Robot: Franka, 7 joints.
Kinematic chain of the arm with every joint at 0, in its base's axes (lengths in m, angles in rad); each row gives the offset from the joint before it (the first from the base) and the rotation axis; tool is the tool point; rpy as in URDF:
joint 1: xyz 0 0 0.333 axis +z
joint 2: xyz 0 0 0 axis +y
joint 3: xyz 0 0 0.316 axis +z
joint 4: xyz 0.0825 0 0 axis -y
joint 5: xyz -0.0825 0 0.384 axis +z
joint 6: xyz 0 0 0 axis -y
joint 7: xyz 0.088 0 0 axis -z
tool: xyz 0 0 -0.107 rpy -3.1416 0 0
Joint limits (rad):
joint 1: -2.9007..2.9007
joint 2: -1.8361..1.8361
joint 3: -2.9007..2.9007
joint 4: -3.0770..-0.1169
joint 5: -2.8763..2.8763
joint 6: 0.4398..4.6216
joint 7: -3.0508..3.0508
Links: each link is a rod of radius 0.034 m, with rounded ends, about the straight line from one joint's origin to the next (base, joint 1, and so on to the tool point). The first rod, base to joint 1, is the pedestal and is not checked.
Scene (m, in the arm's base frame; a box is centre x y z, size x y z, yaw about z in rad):
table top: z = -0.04
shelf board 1: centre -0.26 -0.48 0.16 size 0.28 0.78 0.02 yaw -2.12
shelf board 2: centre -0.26 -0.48 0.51 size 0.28 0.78 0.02 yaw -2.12
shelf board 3: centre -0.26 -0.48 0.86 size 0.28 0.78 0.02 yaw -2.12
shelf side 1: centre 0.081 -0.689 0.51 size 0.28 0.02 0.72 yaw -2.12
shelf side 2: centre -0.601 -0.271 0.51 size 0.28 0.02 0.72 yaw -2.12
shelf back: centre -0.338 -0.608 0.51 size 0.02 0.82 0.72 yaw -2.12
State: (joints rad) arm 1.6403 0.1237 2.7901 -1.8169 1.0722 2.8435 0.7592
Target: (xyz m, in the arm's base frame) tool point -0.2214 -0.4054 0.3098
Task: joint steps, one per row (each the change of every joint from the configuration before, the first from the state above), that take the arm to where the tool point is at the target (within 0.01 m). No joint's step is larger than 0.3 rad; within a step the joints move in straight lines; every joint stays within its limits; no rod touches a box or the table.
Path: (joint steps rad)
1: 0.0442 0.2561 0.0276 -0.1850 0.0031 -0.0788 0.0000
2: 0.0442 0.2562 0.0277 -0.1850 0.0030 -0.0787 0.0000
3: 0.0442 0.2561 0.0276 -0.1850 0.0031 -0.0788 0.0000
4: 0.0441 0.2561 0.0277 -0.1851 0.0030 -0.0788 0.0000
5: -0.1087 -0.2328 0.0000 -0.2600 0.2289 0.2950 0.0000
6: -0.1087 -0.2328 0.0000 -0.2600 0.2289 0.2951 0.0000
7: -0.0070 -0.2055 -0.0580 0.1789 -0.1330 -0.1038 0.0000
8: -0.0071 -0.2055 -0.0581 0.1790 -0.1329 -0.1038 0.0000
9: -0.0070 -0.2054 -0.0580 0.1789 -0.1330 -0.1038 0.0000

